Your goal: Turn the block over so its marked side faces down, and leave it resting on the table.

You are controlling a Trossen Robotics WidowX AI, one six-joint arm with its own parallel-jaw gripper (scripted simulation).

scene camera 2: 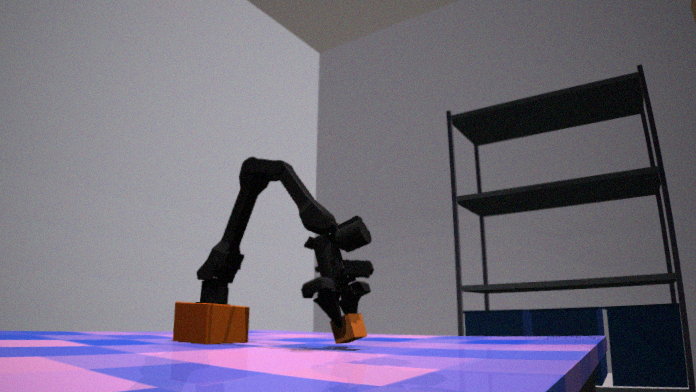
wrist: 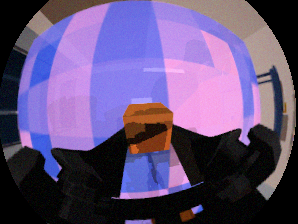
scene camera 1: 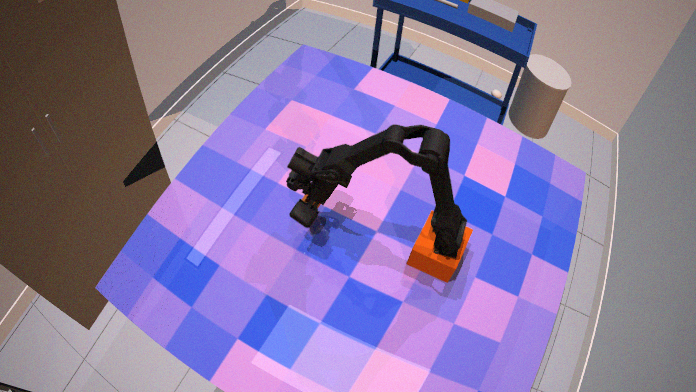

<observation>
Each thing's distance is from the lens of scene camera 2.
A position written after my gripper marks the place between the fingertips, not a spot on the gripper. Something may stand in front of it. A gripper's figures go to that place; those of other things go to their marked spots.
my gripper [scene camera 2: 347,327]: 0.97 m
block [scene camera 2: 353,328]: 0.94 m
</observation>
